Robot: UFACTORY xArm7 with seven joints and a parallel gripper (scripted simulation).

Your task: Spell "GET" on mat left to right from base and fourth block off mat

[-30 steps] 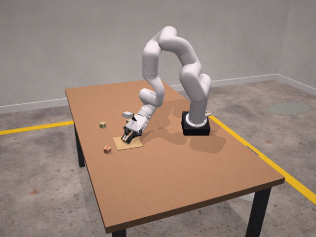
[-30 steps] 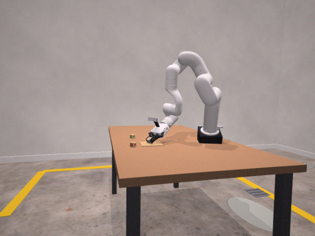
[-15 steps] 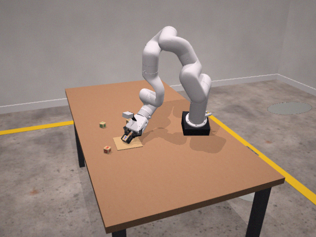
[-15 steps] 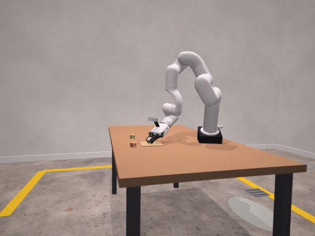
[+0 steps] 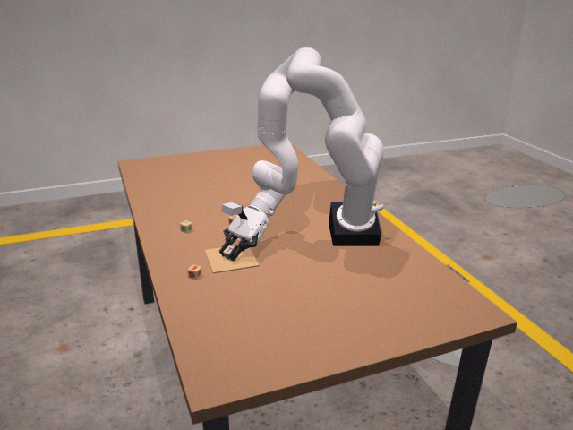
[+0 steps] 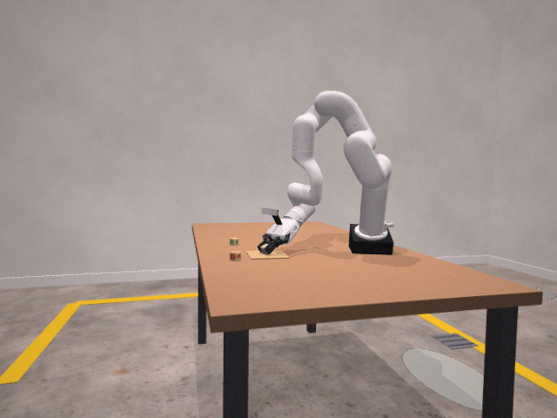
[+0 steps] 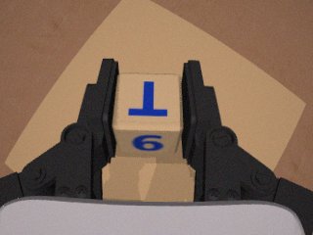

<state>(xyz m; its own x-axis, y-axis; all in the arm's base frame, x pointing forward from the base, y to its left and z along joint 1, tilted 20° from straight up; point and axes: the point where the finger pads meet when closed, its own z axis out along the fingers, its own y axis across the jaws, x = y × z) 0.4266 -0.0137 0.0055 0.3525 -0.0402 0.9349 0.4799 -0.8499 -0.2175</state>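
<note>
The tan mat lies 1 cm behind my hand, 1 cm to the right of it and 3 cm below it. The rest, counted from my hand: green-lettered block 8 cm ahead, 24 cm to the right, 2 cm below; black-lettered block 8 cm behind, 23 cm to the right, 2 cm below; red-lettered block 12 cm ahead, 5 cm to the left, 2 cm below.
</note>
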